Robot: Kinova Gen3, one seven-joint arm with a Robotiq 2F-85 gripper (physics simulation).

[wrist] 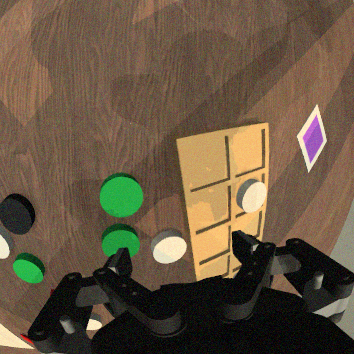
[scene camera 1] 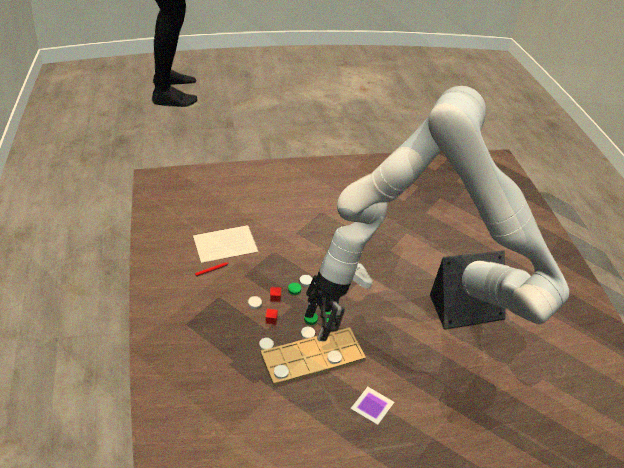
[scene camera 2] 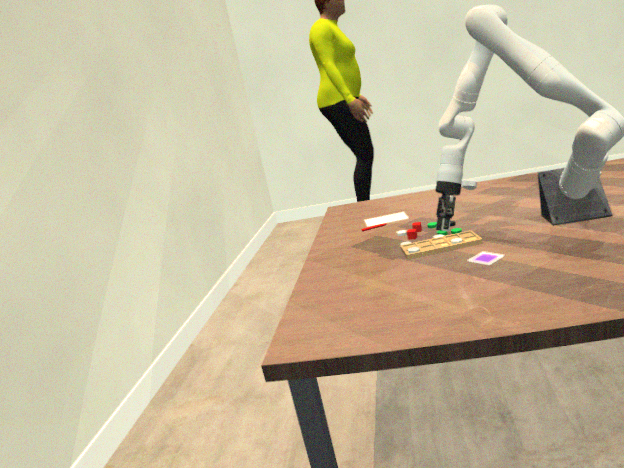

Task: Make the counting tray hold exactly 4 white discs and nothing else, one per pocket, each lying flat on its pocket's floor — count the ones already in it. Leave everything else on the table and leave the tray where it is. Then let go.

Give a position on a tan counting tray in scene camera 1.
305, 358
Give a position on a tan counting tray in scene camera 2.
436, 245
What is my gripper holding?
Nothing.
